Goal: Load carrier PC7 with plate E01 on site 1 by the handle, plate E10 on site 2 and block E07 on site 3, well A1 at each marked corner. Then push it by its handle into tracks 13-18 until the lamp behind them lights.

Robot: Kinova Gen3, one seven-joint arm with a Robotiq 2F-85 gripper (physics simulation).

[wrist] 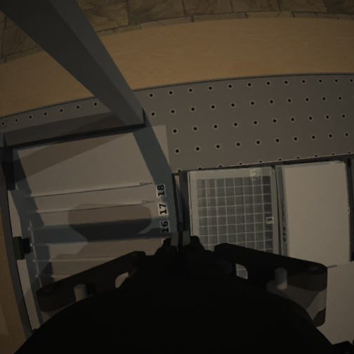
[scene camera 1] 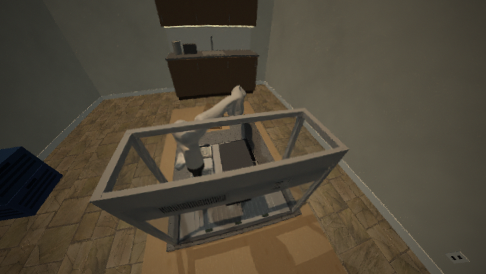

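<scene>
In the wrist view the carrier lies on the deck with its end at the mouth of the tracks labelled 16, 17 and 18. A grey gridded block sits on the site marked 3. A flat white plate sits on the site to its right. The rest of the carrier is out of view. My gripper is shut and empty, low over the carrier's track-side end. A small dark green lamp sits behind the tracks. In the scene view the pale labware shows beside the wrist.
A grey frame enclosure surrounds the perforated deck; one post slants close by the tracks. A dark square slab lies right of the carrier. A blue crate and a dark cabinet stand off the deck.
</scene>
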